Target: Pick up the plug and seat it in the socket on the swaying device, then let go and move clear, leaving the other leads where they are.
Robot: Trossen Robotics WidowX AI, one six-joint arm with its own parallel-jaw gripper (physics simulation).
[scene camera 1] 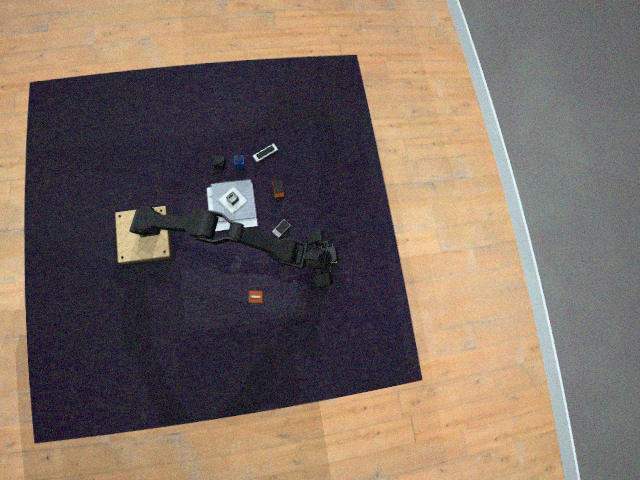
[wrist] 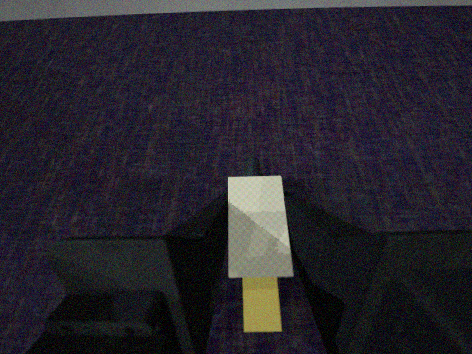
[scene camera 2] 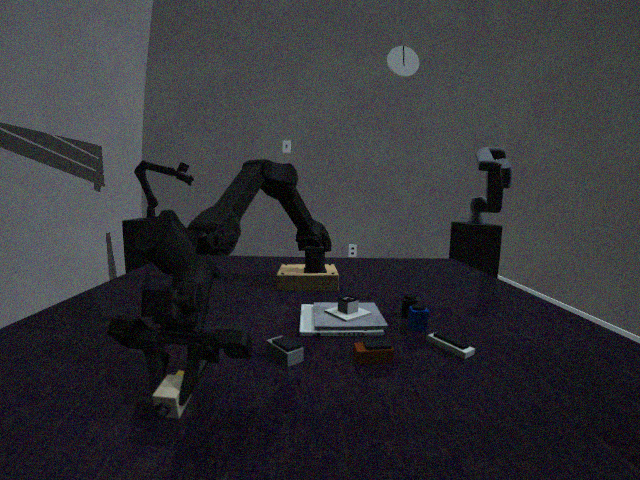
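The plug is a cream-white block with a flat yellow tip, low at the dark mat's surface; whether it touches the mat is hard to tell. My gripper is shut on the plug, one finger at each long side. In the scene camera 1 view the gripper mostly hides it. In the wrist view the yellow tip points to the bottom edge. A small grey socket block stands on a white diamond-shaped plate on the flat grey device.
Near the device are a grey block, an orange block, a white bar, a blue block and a black block. An orange square lies on the other side of the arm.
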